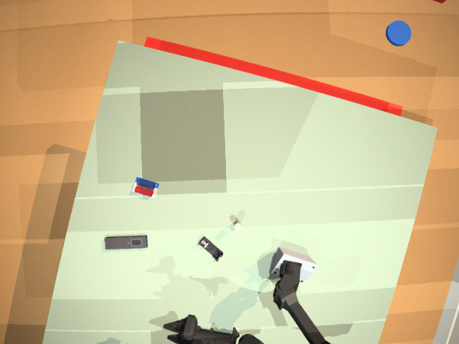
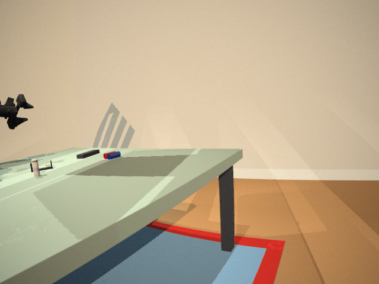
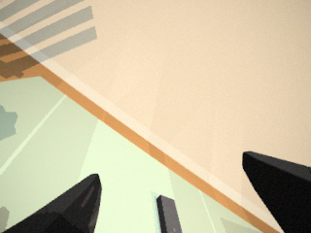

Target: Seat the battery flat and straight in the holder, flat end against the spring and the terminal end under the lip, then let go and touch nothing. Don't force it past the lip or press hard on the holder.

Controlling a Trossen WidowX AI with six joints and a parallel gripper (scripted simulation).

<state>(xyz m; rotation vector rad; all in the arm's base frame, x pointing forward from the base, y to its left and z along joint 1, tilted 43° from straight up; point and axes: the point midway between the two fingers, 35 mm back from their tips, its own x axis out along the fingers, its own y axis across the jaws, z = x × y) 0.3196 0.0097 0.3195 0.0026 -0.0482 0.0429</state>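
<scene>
My gripper tip is now 170 mm past the white battery, 330 mm to the left of it and 230 mm above it. Also, from my gripper tip: flat black bar 230 mm ahead, 180 mm to the right, 250 mm below.
</scene>
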